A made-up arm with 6 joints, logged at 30 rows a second.
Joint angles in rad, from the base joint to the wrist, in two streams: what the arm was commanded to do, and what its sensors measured. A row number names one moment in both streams.
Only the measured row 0 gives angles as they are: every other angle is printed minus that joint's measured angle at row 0.
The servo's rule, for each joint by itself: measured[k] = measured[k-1] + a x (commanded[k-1-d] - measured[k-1]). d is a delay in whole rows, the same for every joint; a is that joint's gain. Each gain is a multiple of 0.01, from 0.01 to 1. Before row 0 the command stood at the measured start. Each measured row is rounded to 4 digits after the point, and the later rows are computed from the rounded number. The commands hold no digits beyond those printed.
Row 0, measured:
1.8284 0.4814 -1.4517 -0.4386 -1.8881 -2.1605
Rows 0 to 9, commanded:
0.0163 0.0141 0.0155 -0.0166 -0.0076 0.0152
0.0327 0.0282 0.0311 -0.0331 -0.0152 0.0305
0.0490 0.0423 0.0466 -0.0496 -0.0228 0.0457
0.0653 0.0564 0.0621 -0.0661 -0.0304 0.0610
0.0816 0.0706 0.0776 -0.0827 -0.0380 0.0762
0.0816 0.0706 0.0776 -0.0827 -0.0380 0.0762
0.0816 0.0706 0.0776 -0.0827 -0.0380 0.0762
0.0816 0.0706 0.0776 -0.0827 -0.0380 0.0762
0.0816 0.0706 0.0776 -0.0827 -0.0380 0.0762
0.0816 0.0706 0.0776 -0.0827 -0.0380 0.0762
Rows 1 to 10, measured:
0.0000 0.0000 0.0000 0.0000 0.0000 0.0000
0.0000 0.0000 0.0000 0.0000 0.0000 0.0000
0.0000 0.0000 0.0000 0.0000 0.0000 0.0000
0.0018 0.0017 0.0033 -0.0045 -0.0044 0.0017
0.0052 0.0049 0.0091 -0.0122 -0.0107 0.0049
0.0100 0.0094 0.0170 -0.0223 -0.0177 0.0094
0.0161 0.0150 0.0265 -0.0341 -0.0251 0.0151
0.0233 0.0217 0.0372 -0.0472 -0.0326 0.0218
0.0297 0.0276 0.0457 -0.0568 -0.0357 0.0278
0.0354 0.0328 0.0524 -0.0638 -0.0370 0.0331
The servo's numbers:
d 3
a 0.11 0.12 0.21 0.27 0.58 0.11

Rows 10 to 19, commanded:
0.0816 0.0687 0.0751 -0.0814 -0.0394 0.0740
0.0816 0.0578 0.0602 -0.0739 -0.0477 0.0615
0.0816 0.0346 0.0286 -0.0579 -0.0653 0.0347
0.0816 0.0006 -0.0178 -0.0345 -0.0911 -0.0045
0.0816 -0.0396 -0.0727 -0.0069 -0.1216 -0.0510
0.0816 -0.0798 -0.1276 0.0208 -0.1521 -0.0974
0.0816 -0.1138 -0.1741 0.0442 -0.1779 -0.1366
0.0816 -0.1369 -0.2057 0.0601 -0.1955 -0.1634
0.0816 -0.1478 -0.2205 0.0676 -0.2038 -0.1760
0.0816 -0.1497 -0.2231 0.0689 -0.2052 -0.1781
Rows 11 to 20, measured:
0.0405 0.0373 0.0577 -0.0689 -0.0376 0.0378
0.0450 0.0413 0.0619 -0.0726 -0.0378 0.0420
0.0490 0.0448 0.0652 -0.0753 -0.0379 0.0458
0.0526 0.0477 0.0673 -0.0769 -0.0388 0.0489
0.0558 0.0489 0.0658 -0.0761 -0.0440 0.0503
0.0586 0.0472 0.0580 -0.0712 -0.0564 0.0486
0.0611 0.0416 0.0421 -0.0613 -0.0765 0.0428
0.0634 0.0319 0.0180 -0.0466 -0.1027 0.0325
0.0654 0.0185 -0.0126 -0.0284 -0.1314 0.0182
0.0672 0.0026 -0.0465 -0.0088 -0.1584 0.0012

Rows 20 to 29, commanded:
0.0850 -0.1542 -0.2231 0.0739 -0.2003 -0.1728
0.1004 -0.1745 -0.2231 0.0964 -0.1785 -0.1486
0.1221 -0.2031 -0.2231 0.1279 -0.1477 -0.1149
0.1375 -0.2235 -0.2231 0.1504 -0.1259 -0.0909
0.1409 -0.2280 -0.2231 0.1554 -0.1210 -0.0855
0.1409 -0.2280 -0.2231 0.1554 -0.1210 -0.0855
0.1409 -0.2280 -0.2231 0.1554 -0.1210 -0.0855
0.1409 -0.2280 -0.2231 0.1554 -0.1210 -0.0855
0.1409 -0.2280 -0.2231 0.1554 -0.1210 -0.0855
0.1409 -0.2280 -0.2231 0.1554 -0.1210 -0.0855
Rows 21 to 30, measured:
0.0688 -0.0141 -0.0799 0.0098 -0.1799 -0.0169
0.0702 -0.0301 -0.1094 0.0254 -0.1938 -0.0344
0.0715 -0.0445 -0.1333 0.0371 -0.2004 -0.0502
0.0730 -0.0577 -0.1522 0.0470 -0.2003 -0.0637
0.0760 -0.0717 -0.1671 0.0603 -0.1877 -0.0730
0.0811 -0.0875 -0.1789 0.0786 -0.1645 -0.0776
0.0873 -0.1038 -0.1882 0.0980 -0.1421 -0.0791
0.0932 -0.1187 -0.1955 0.1135 -0.1299 -0.0798
0.0984 -0.1318 -0.2013 0.1248 -0.1247 -0.0804
0.1031 -0.1433 -0.2059 0.1331 -0.1226 -0.0810

